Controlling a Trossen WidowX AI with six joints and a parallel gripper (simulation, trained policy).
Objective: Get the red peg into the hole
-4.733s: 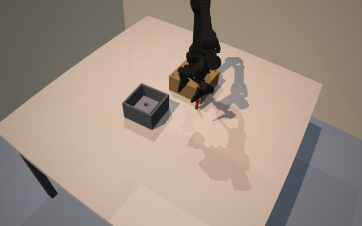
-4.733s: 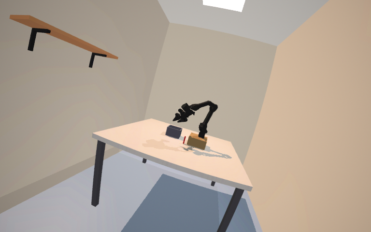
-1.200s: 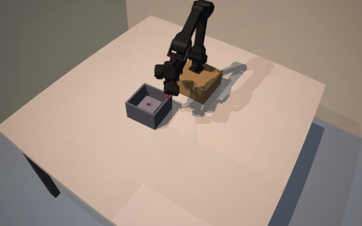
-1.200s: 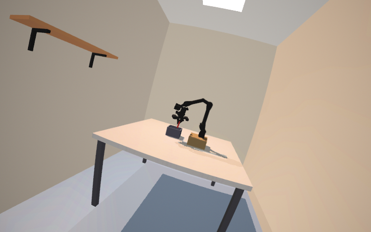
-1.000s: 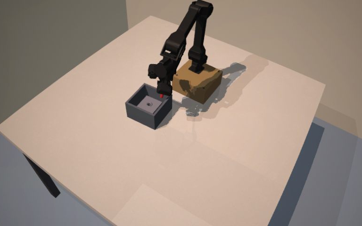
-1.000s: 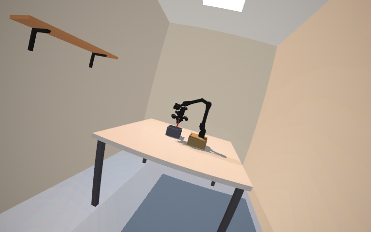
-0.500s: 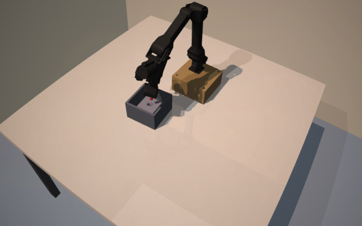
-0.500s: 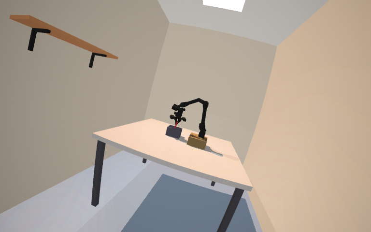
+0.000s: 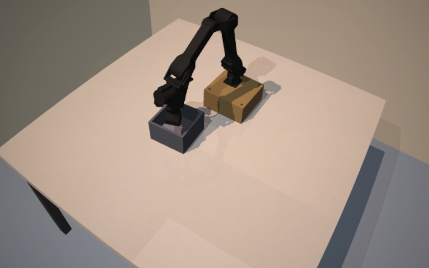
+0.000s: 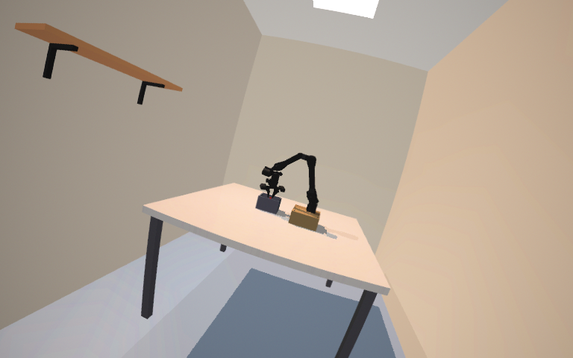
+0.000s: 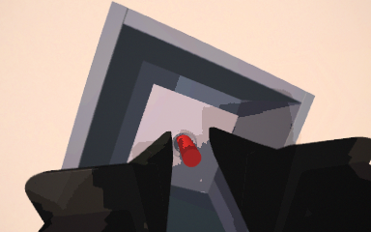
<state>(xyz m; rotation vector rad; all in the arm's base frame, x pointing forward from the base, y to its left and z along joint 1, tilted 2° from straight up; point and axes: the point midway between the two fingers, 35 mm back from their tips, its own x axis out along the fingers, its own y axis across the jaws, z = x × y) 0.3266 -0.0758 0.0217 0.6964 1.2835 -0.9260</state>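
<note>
The red peg lies 2 cm to the left of my gripper tip and 2 cm below it. From my gripper tip the other things lie so: light grey plate 2 cm to the left, 4 cm below; dark grey box 2 cm to the left, 6 cm below.
</note>
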